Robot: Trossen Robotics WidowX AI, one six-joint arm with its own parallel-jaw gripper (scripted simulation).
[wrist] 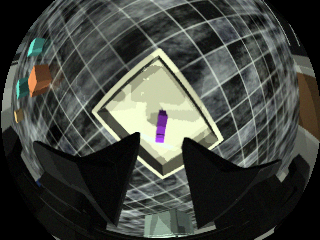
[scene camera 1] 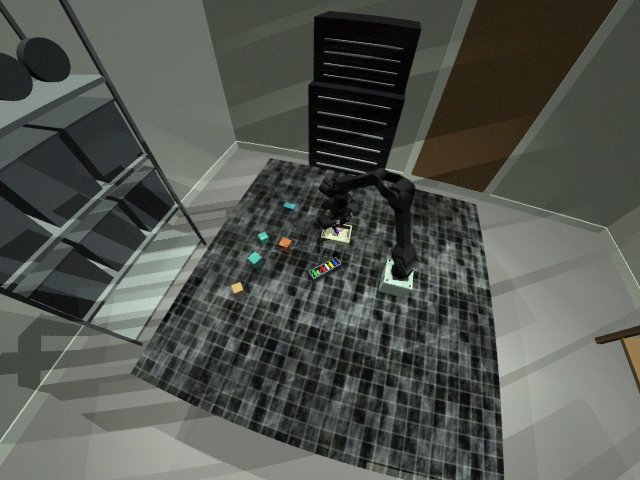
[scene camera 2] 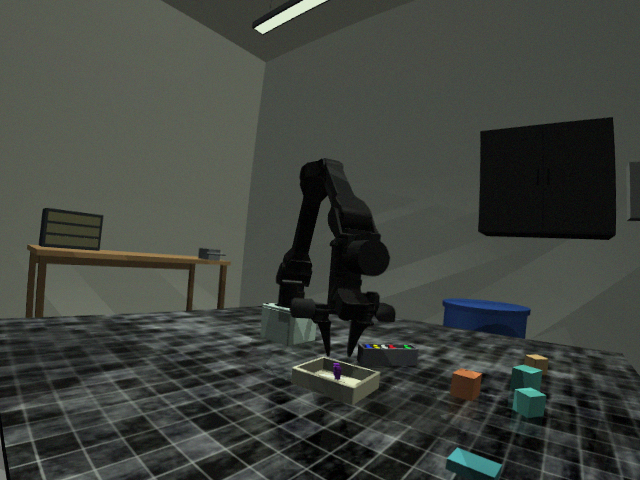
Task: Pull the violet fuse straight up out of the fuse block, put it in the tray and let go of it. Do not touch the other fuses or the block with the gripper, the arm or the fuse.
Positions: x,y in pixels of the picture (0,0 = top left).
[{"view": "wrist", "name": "my gripper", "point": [161,139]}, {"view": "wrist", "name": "cream tray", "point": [133,105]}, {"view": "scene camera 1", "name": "my gripper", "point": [337,227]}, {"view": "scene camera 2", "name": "my gripper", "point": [338,356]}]
